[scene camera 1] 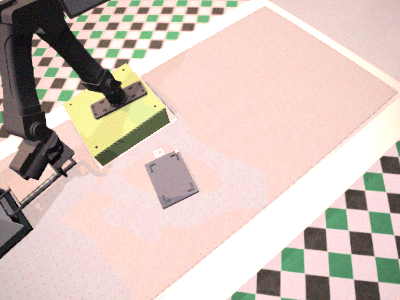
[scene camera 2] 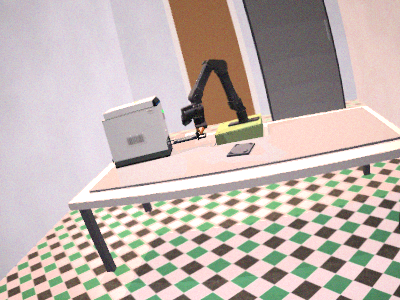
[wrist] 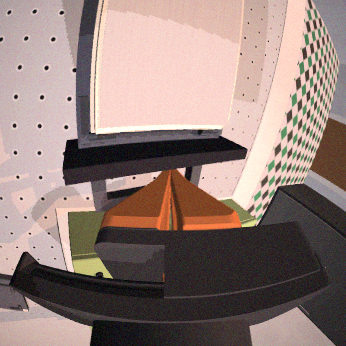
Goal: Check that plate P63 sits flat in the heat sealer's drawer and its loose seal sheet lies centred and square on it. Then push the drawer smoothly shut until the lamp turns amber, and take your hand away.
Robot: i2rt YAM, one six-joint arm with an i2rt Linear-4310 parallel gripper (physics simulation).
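Seen in the pictures: gripper, fingertip midpoint: (scene camera 2: 201, 133) (wrist: 169, 173); arm's base, link origin: (scene camera 1: 119, 100) (scene camera 2: 244, 122).
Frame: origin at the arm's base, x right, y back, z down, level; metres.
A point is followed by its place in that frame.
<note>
The white heat sealer (scene camera 2: 135, 132) {y -0.327, x 0.561, z -0.120 m} stands at the table's left with a green lamp (scene camera 2: 163, 111) {y -0.127, x 0.458, z -0.178 m} on its front edge. Its drawer (scene camera 2: 185, 139) {y -0.191, x 0.321, z 0.004 m} is out. In the wrist view the plate (wrist: 96, 75) {y -0.179, x 0.292, z -0.012 m} looks flat in the drawer, and the pale seal sheet (wrist: 165, 65) {y -0.151, x 0.308, z -0.012 m} covers nearly all of it, roughly square to its edges; their far ends are cut off. My gripper (wrist: 169, 173) {y -0.109, x 0.249, z 0.005 m} (scene camera 2: 201, 131) {y -0.109, x 0.249, z 0.005 m} is shut and empty, its orange tips at the drawer's dark front bar (wrist: 155, 156) {y -0.140, x 0.265, z -0.019 m}. The tips hide part of the handle frame (wrist: 100, 192) {y -0.153, x 0.222, z 0.011 m}; contact cannot be told. Label P63 is not readable.
A yellow-green block (scene camera 1: 82, 125) {y -0.026, x 0.148, z 0.010 m} (scene camera 2: 240, 134) {y -0.140, x -0.002, z 0.035 m} carries the arm's base beside the drawer. A dark grey pad (scene camera 1: 171, 180) {y -0.336, x -0.042, z 0.059 m} (scene camera 2: 241, 149) {y -0.343, x -0.050, z 0.058 m} with corner marks lies in front of it, with a small white label (scene camera 1: 158, 152) {y -0.218, x -0.045, z 0.070 m} at its back edge.
</note>
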